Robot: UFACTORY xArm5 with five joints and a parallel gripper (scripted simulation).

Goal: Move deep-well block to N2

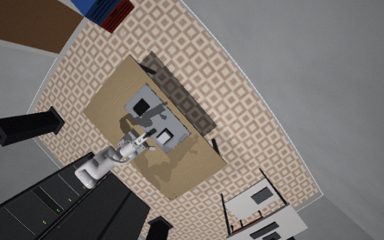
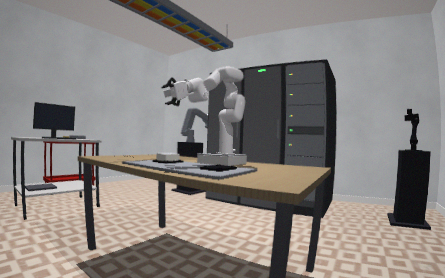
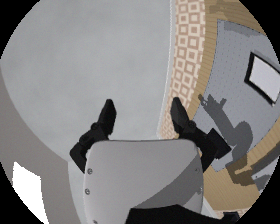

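My gripper is now 15 cm past the deep-well block, 12 cm to the left of it and 35 cm above it.
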